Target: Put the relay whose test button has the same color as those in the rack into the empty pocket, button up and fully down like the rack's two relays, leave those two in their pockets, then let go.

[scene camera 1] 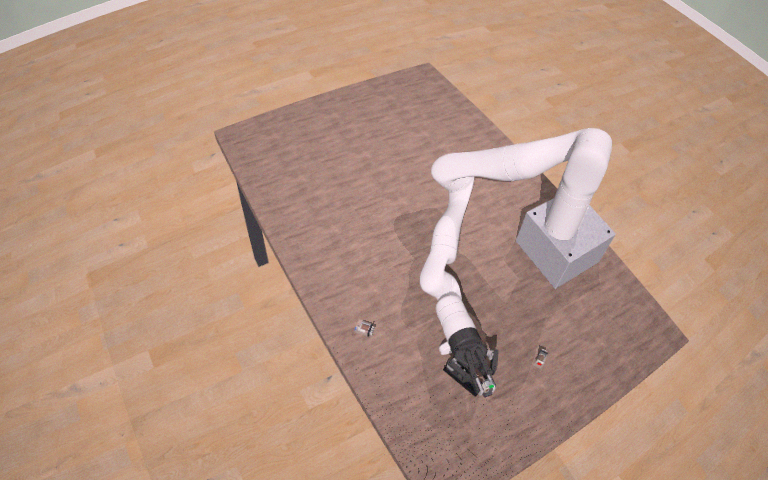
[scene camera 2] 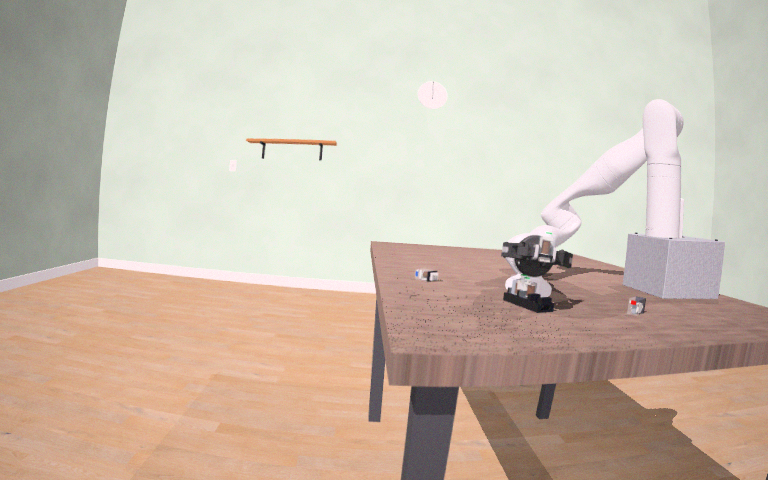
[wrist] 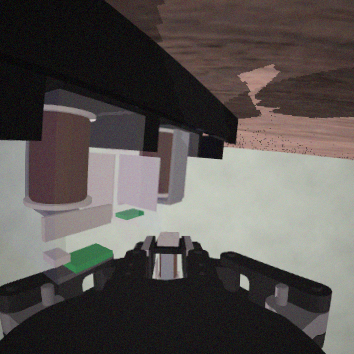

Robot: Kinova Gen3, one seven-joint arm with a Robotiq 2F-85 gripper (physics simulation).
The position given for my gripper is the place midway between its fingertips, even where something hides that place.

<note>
In view: my gripper [scene camera 1: 487, 392], a green-button relay [wrist: 167, 251] and a black rack [wrist: 108, 54].
My gripper shows as well in scene camera 2 [scene camera 2: 545, 253] and in the wrist view [wrist: 168, 247].
</note>
